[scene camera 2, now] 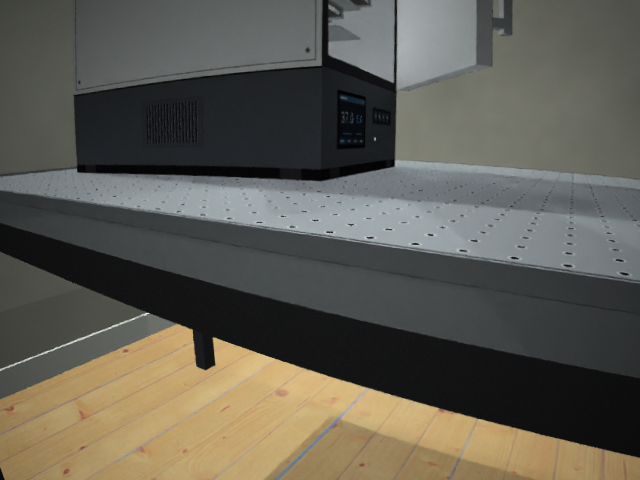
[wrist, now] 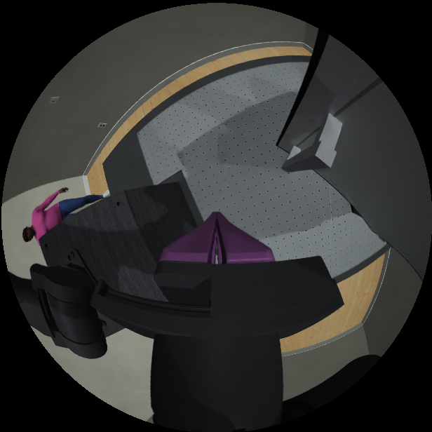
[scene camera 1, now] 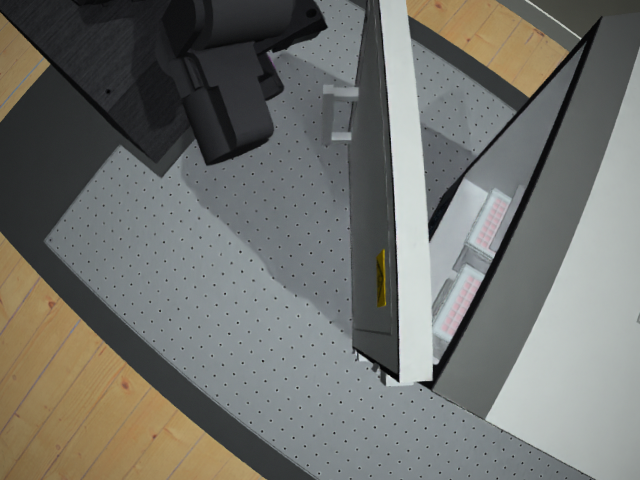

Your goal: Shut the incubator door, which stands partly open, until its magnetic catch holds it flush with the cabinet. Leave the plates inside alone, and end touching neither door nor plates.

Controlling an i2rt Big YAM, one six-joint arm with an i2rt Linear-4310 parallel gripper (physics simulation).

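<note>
The incubator door (scene camera 1: 408, 217) (scene camera 2: 439, 41) (wrist: 385, 165) stands partly open, its free end well out from the cabinet (scene camera 1: 573, 289) (scene camera 2: 196, 38). Its pale bar handle (scene camera 1: 328, 116) (scene camera 2: 508, 15) (wrist: 329, 140) is on the outer face. Two plates with pink wells, one plate (scene camera 1: 490, 222) behind the other plate (scene camera 1: 457, 307), lie inside the cabinet. My gripper (wrist: 216, 217) is shut and empty, purple fingertips together. It is on the outer side of the door, apart from door and handle; in scene camera 1 the arm hides most of its fingers.
The perforated bench plate (scene camera 1: 217, 289) (scene camera 2: 423, 217) (wrist: 245, 185) lies under the door and arm. A dark wooden block (scene camera 1: 111, 67) (wrist: 125, 225) stands beside the arm. A person in pink (wrist: 47, 217) shows at the wrist view's left. The cabinet's display (scene camera 2: 351, 118) faces the door side.
</note>
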